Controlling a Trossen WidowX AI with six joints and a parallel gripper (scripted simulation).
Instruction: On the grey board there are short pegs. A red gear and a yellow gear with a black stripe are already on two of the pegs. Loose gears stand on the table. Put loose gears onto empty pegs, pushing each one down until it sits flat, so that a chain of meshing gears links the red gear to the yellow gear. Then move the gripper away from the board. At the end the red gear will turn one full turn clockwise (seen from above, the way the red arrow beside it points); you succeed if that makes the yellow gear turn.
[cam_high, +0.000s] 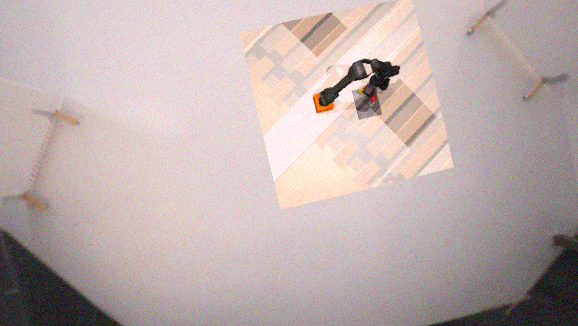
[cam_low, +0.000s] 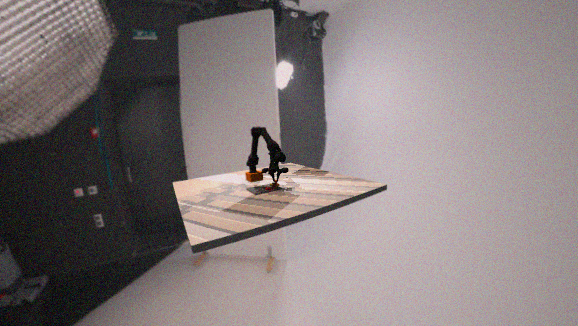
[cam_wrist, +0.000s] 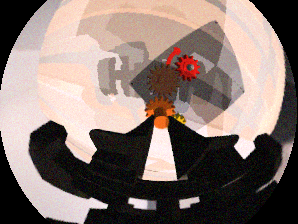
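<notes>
Now: the orange gear 10 mm below my gripper tip. Round my gripper tip: red arrow: 60 mm to the right, 60 mm ahead, 30 mm below; then brown gear: 40 mm ahead, 30 mm to the right, 20 mm below; then yellow gear: 40 mm behind, 20 mm below, 10 mm to the right.
</notes>
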